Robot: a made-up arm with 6 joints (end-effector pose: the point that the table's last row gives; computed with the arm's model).
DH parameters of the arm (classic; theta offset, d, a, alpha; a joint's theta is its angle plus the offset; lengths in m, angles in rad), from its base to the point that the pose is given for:
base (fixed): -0.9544 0 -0.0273 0
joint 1: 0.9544 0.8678 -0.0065 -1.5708
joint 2: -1.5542 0 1.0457 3.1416
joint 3: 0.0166 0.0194 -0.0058 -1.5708
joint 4: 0 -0.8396 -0.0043 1.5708
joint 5: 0 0.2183 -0.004 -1.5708
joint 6: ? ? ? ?
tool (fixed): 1.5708 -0.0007 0 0
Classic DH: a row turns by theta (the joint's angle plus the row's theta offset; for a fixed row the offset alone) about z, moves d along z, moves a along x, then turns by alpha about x.
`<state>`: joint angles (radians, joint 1 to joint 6).
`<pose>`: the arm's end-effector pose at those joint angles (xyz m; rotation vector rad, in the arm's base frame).
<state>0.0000 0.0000 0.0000 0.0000 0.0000 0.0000</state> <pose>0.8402 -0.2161 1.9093 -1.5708 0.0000 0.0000</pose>
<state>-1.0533 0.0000 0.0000 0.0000 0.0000 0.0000</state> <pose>0.2005 -0.8395 1.9093 -1.4106 0.8202 -0.8201</pose>
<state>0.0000 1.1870 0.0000 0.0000 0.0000 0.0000</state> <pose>1.2664 -0.2161 0.4581 -1.3667 0.9220 0.9220</pose>
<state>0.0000 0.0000 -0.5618 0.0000 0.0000 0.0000</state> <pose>0.7081 -0.2161 1.4597 -1.5256 0.4402 0.4402</pose>
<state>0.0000 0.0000 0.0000 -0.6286 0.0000 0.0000</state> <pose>0.8402 -0.1753 1.7802 -0.9422 0.0000 0.0000</pose>
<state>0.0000 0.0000 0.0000 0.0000 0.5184 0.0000</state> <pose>0.8365 -0.2161 1.9112 -1.5323 -0.4063 -0.4063</pose>
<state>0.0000 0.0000 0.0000 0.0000 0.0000 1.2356</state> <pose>0.8402 -0.2062 1.9032 -2.8064 0.0000 0.0000</pose>
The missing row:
joint 6: 0 -0.0055 0.01 -1.5708
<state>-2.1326 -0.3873 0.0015 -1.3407 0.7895 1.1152</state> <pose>-0.3255 -0.3429 1.9678 0.6779 -1.3680 2.6584</pose>
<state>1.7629 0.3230 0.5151 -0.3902 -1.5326 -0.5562</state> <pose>-0.0239 1.2323 1.9168 -1.5130 0.2607 2.4171</pose>
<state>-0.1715 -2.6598 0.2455 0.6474 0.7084 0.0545</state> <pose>-1.3817 0.0647 0.0205 -0.0643 1.1291 2.1933</pose>
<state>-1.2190 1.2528 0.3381 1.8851 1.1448 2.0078</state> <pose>0.5976 -1.5244 0.6238 1.8199 0.6327 -0.3017</pose>
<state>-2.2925 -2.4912 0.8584 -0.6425 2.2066 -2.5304</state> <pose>0.8290 1.2892 0.0021 0.8079 -0.2003 -2.8324</pose>
